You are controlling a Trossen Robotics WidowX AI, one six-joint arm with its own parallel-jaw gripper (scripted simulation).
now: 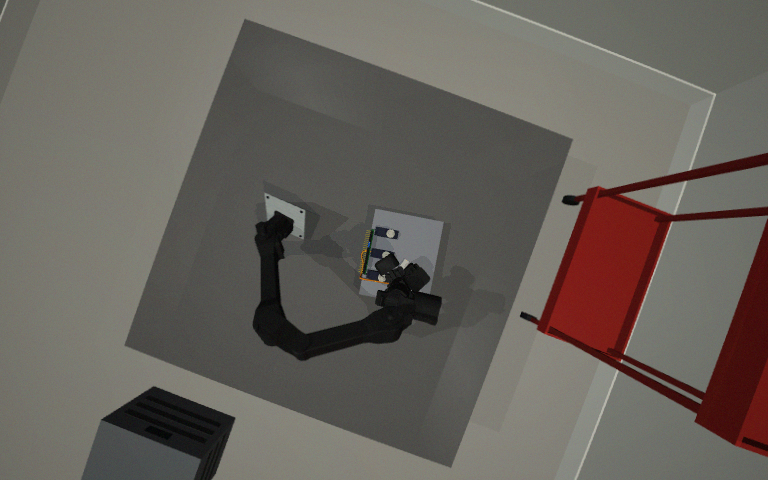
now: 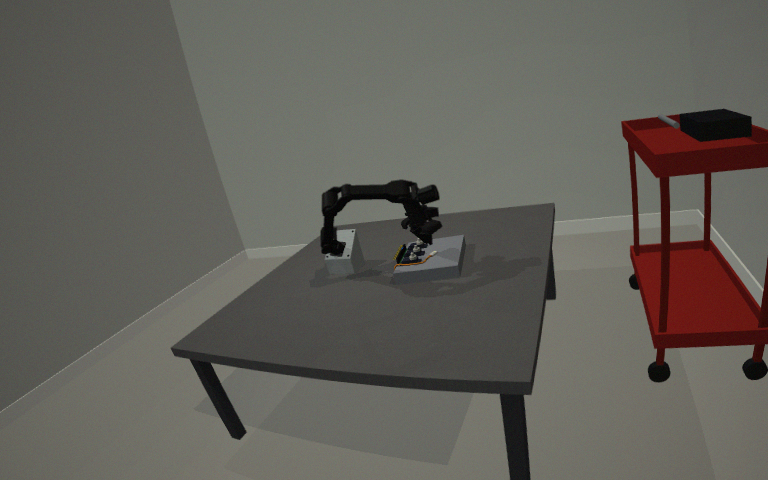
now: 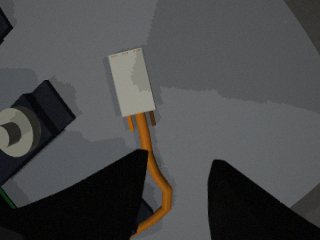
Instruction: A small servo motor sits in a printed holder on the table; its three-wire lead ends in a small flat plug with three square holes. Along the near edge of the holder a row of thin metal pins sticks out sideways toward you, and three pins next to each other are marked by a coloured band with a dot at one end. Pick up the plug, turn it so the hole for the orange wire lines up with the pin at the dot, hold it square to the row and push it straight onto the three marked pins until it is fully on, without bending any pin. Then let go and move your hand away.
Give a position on a grey printed holder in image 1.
At 418, 240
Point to a grey printed holder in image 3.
231, 87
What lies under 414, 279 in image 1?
My gripper.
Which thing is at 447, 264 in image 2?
A grey printed holder.
